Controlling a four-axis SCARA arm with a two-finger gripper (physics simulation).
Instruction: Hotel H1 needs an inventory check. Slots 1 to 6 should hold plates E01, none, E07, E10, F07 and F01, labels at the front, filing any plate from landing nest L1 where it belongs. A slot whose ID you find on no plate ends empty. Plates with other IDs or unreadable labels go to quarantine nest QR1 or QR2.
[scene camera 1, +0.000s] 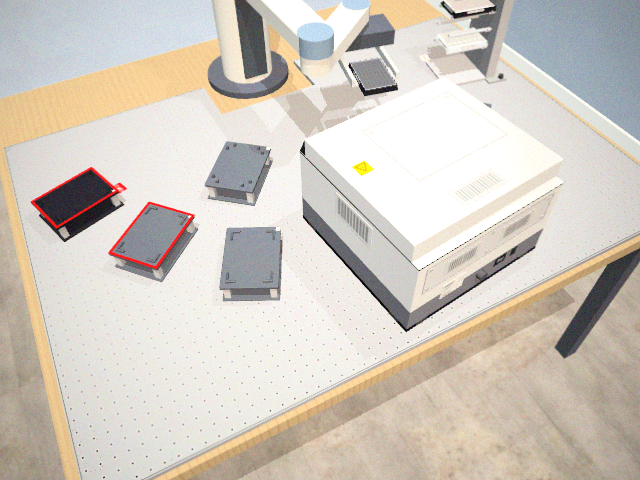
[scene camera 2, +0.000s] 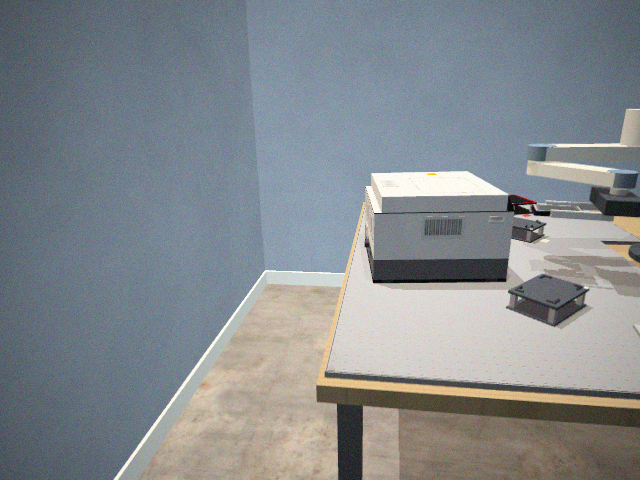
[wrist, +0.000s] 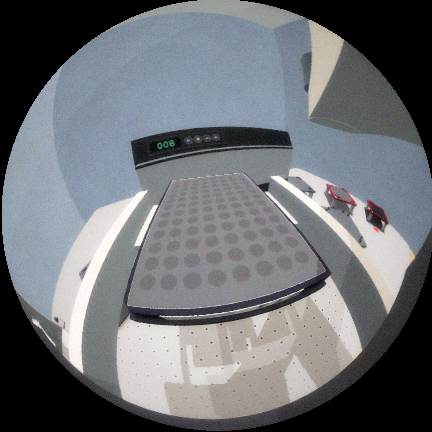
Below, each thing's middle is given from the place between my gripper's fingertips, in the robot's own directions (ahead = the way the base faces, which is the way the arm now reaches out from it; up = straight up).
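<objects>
You'd find the nest N6 (scene camera 2: 537, 290) 150 mm below my hand, 60 mm ahead of it and 240 mm to the left of it. Counting from my hand again, the nest L1 (scene camera 1: 250, 257) is 150 mm below, 250 mm ahead and 450 mm to the right, while the pegged nest (scene camera 1: 237, 165) is 150 mm below, 30 mm behind and 370 mm to the right. And there's the white instrument (scene camera 1: 401, 278), which is 90 mm below my hand, 330 mm ahead of it and 80 mm to the right of it.
</objects>
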